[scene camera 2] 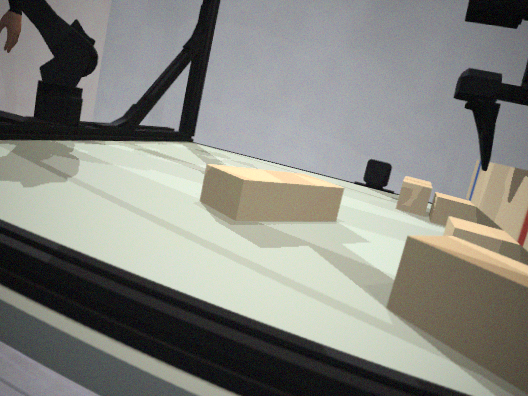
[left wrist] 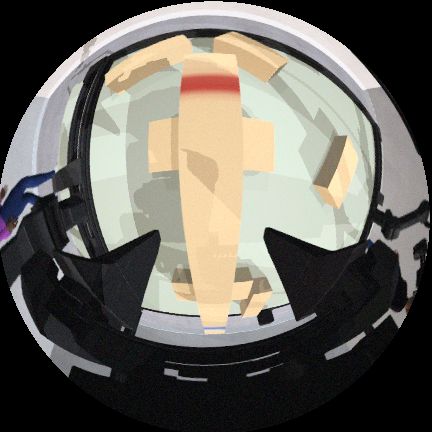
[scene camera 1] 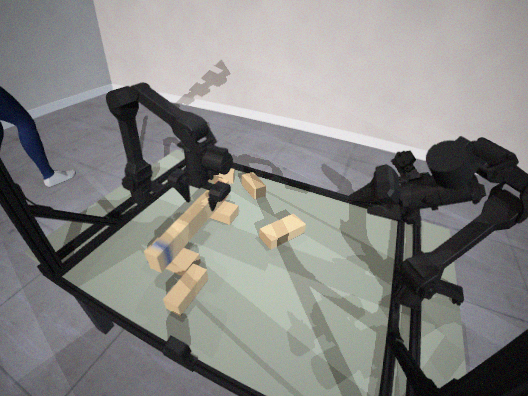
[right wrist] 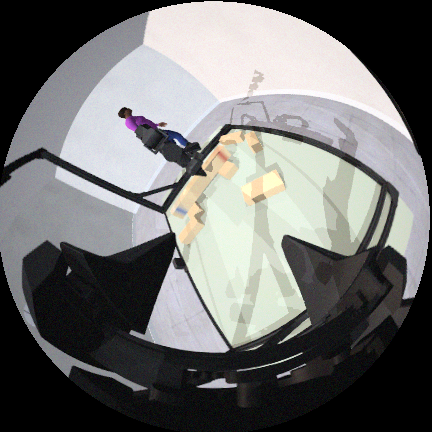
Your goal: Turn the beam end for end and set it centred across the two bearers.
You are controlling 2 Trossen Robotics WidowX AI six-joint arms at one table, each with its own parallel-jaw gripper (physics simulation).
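Pixels of known places: left gripper, fingertip midpoint: (left wrist: 212, 234) (scene camera 1: 200, 206) (right wrist: 201, 172); right gripper, fingertip midpoint: (scene camera 1: 358, 205) (right wrist: 231, 239); left arm's base, origin of the base link: (left wrist: 79, 207) (scene camera 1: 141, 197); right arm's base, origin of the base link: (scene camera 2: 55, 123) (left wrist: 373, 214) (scene camera 1: 407, 296).
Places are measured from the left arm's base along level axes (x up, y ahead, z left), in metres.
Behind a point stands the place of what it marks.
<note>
The pale wooden beam (scene camera 1: 182, 227) @[y 0.292, x 0.082, z -0.116 m] (scene camera 2: 495, 187) @[y 0.295, x 0.054, z -0.050 m] (left wrist: 212, 145) @[y 0.273, x 0.082, z 0.058 m] (right wrist: 199, 182) @[y 0.295, x 0.058, z -0.046 m] lies across two short bearers. In scene camera 1 its blue-banded end is nearer and its red-banded end, seen in the left wrist view, is farther. The far bearer (scene camera 1: 226, 213) @[y 0.330, x 0.019, z 0.054 m] (left wrist: 259, 146) @[y 0.327, x 0.019, z 0.074 m] (right wrist: 228, 169) @[y 0.344, x 0.018, z 0.075 m] and the near bearer (scene camera 1: 184, 260) @[y 0.329, x 0.019, z -0.170 m] (scene camera 2: 452, 207) @[y 0.328, x 0.009, z -0.133 m] (right wrist: 196, 211) @[y 0.350, x 0.016, z -0.151 m] are partly covered by it. My left gripper (scene camera 1: 200, 197) @[y 0.275, x 0.071, z -0.005 m] (left wrist: 212, 234) @[y 0.275, x 0.071, z -0.005 m] is open above the beam, a finger on each side. My right gripper (scene camera 1: 361, 199) @[y 0.714, x 0.266, z -0.036 m] (right wrist: 231, 239) @[y 0.714, x 0.266, z -0.036 m] is open and empty, far from the beam.
Loose blocks lie around: one (scene camera 1: 282, 231) @[y 0.527, x 0.019, z 0.061 m] (scene camera 2: 272, 195) @[y 0.510, x 0.006, z 0.127 m] (left wrist: 336, 172) @[y 0.482, x 0.019, z 0.071 m] (right wrist: 263, 187) @[y 0.537, x 0.019, z 0.081 m] mid-table, one (scene camera 1: 253, 185) @[y 0.343, x 0.028, z 0.230 m] (right wrist: 253, 142) @[y 0.365, x 0.028, z 0.236 m] and another (left wrist: 150, 59) @[y 0.179, x 0.017, z 0.237 m] (right wrist: 232, 138) @[y 0.195, x 0.015, z 0.244 m] beyond the red end, and one (scene camera 1: 185, 290) @[y 0.392, x 0.025, z -0.249 m] (scene camera 2: 414, 195) @[y 0.381, x 0.008, z -0.171 m] (right wrist: 191, 230) @[y 0.403, x 0.018, z -0.218 m] beside the near bearer. A dark frame edges the table.
</note>
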